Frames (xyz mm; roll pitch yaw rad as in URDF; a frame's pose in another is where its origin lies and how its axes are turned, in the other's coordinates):
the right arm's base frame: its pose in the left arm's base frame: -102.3 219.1 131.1 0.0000 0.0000 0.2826
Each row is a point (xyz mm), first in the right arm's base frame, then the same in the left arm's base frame.
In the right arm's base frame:
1: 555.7 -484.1 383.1
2: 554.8 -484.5 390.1
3: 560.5 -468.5 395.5
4: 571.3 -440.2 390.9
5: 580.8 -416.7 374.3
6: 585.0 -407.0 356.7
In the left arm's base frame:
1: 566.4 -90.8 514.2
2: 565.6 -91.5 521.2
3: 566.6 -74.5 526.6
4: 569.1 -44.3 522.0
5: 571.7 -19.1 505.4
6: 573.0 -8.6 487.8

